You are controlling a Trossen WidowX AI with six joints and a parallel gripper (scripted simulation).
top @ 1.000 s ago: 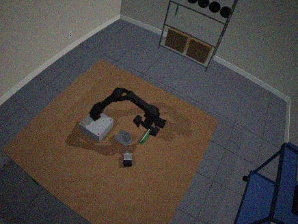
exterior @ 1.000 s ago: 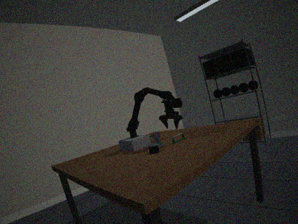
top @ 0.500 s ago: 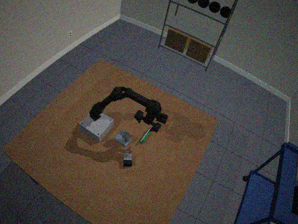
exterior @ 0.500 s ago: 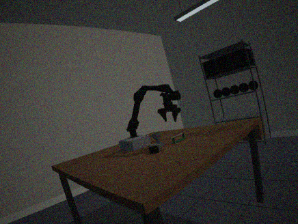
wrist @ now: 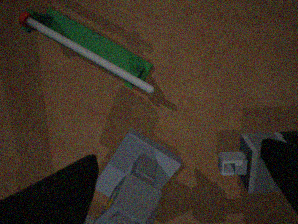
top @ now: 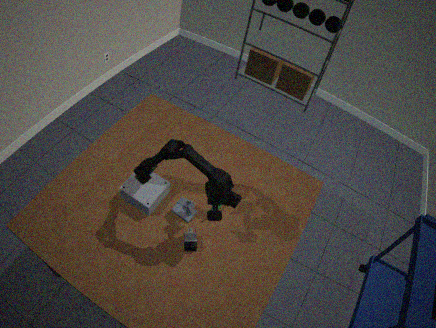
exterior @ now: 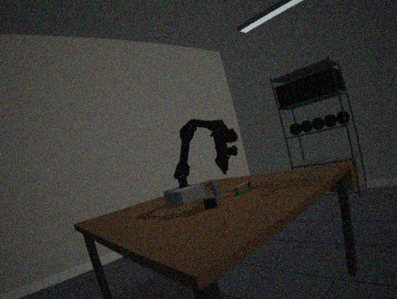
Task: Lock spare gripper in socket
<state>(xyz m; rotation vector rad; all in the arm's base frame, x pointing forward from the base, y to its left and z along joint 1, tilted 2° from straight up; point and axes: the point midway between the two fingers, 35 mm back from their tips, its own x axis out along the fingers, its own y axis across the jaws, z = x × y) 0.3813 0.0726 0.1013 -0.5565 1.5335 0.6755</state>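
Right now the spare gripper is 130 mm to the right of my gripper tip, 120 mm below it and 10 mm ahead of it. From my gripper tip the other things lie so: green holder: 120 mm below, 110 mm to the left, 20 mm behind; then socket mount: 120 mm behind, 90 mm below, 30 mm to the right.
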